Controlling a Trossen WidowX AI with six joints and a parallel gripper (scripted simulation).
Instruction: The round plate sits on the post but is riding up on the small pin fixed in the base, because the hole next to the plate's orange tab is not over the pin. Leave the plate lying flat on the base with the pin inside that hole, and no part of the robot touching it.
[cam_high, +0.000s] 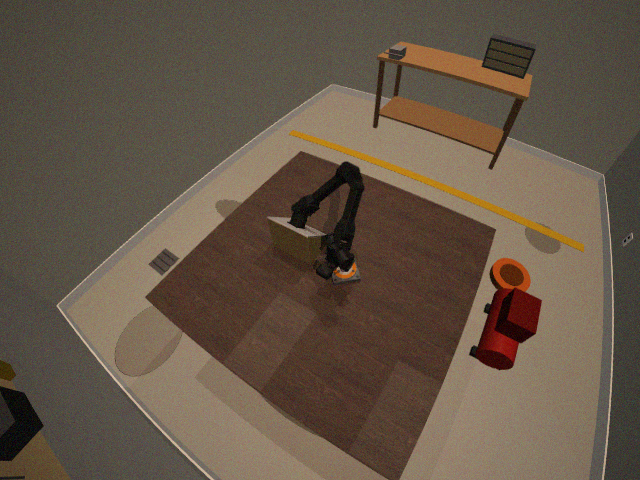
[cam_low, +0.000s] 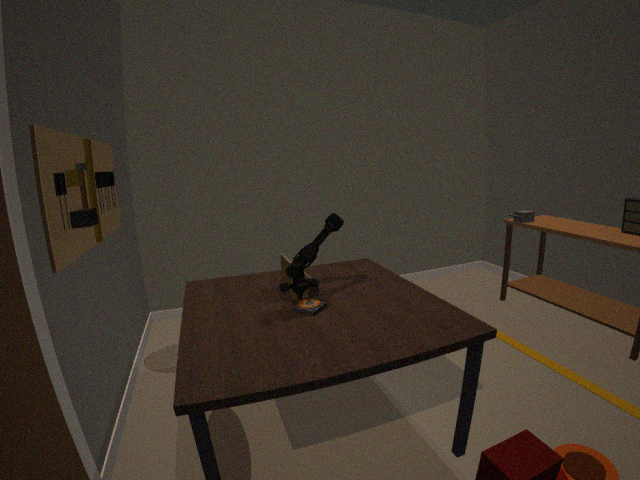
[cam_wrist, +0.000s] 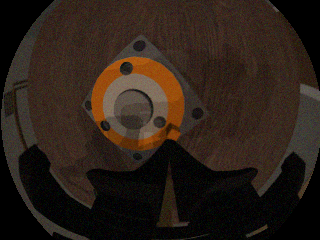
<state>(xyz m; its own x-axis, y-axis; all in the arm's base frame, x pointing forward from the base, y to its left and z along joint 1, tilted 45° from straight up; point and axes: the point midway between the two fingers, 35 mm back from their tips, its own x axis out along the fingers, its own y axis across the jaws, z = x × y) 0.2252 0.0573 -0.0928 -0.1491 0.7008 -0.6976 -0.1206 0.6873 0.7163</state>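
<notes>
My gripper tip is now 2 cm to the right of the round plate and 2 cm short of it.
</notes>
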